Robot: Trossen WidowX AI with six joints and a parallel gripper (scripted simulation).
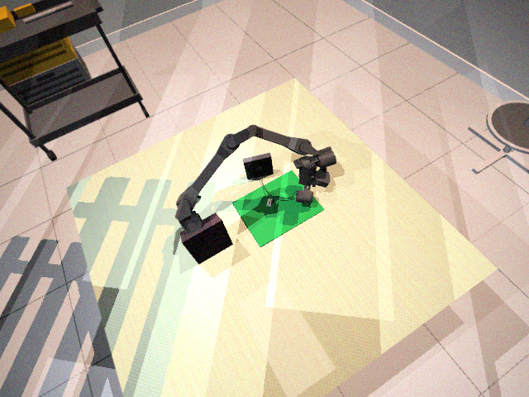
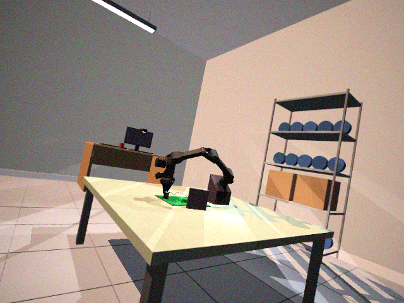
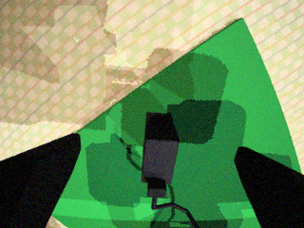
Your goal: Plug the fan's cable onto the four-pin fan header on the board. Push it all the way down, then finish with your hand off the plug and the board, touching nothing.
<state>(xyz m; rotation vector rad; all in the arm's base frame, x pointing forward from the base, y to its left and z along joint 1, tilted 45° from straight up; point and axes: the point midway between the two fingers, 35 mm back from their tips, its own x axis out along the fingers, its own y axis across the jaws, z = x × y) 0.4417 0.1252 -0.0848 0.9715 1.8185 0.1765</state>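
Right now my gripper tip is 1 cm past the dark fan plug and 2 cm above it. Round my gripper tip: fan header (15 cm behind, 4 cm to the left, 4 cm below); green board (13 cm behind, 2 cm to the left, 5 cm below); dark fan block (13 cm behind, 19 cm to the left, 2 cm above).
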